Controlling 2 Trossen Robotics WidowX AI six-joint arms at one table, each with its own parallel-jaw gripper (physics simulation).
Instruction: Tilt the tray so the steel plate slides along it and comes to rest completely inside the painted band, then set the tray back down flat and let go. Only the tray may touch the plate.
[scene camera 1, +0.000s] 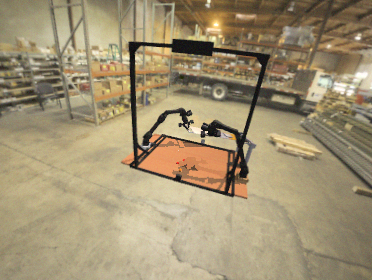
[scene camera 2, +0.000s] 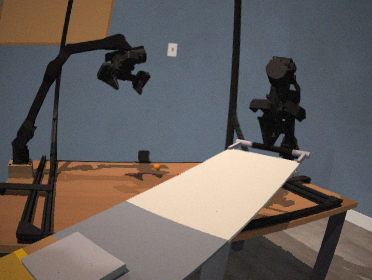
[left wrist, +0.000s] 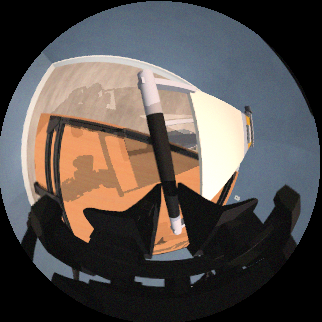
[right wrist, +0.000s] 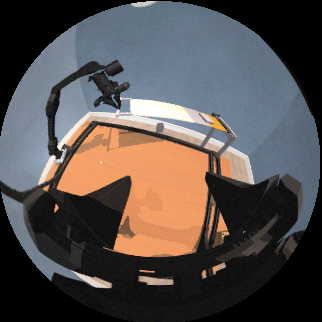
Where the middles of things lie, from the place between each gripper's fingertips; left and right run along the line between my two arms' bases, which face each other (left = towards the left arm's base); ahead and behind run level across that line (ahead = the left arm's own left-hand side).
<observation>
My right gripper is now 640 mm short of the grey steel plate (scene camera 2: 75, 249), 210 mm above it and 130 mm to the left of it.
The grey steel plate lies 46 cm to the right of my left hand, 36 cm ahead of it and 9 cm below it.
</observation>
